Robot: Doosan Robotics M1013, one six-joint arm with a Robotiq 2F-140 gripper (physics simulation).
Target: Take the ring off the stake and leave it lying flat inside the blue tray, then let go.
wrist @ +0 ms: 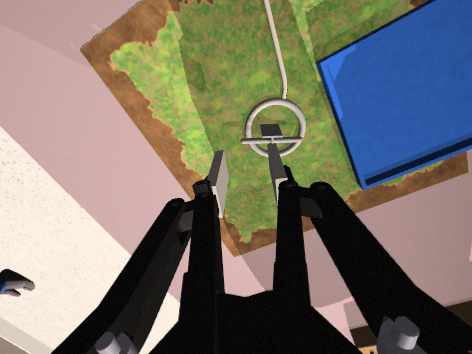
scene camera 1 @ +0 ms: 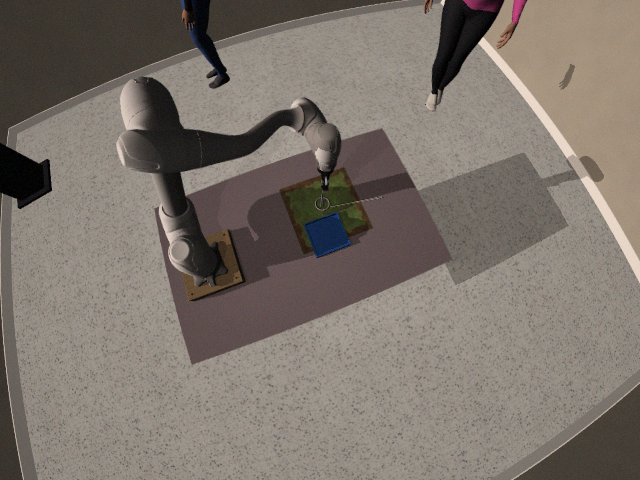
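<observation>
The grey ring point(scene camera 1: 322, 203) point(wrist: 303, 122) surrounds a dark block in the wrist view and lies over the green-brown board point(scene camera 1: 336, 192) point(wrist: 165, 107). A pale stake point(wrist: 250, 141) with a thin crossbar rises over the block, and the crossbar overlaps the ring's lower part. My gripper point(scene camera 1: 324, 189) point(wrist: 247, 160) is partly open, with nothing between its fingers. In the wrist view its right fingertip overlaps the stake just below the crossbar; whether they touch is unclear. The blue tray point(scene camera 1: 327, 235) point(wrist: 415, 85) is beside the ring, and no ring shows in it.
A long thin pale rod point(scene camera 1: 356, 202) point(wrist: 276, 45) runs outward from beside the ring. The mauve mat point(scene camera 1: 320, 294) lies below the board. The arm stands on a wooden base plate point(scene camera 1: 233, 258). Two people stand beyond the mat, and a dark post point(scene camera 1: 23, 175) is at far left.
</observation>
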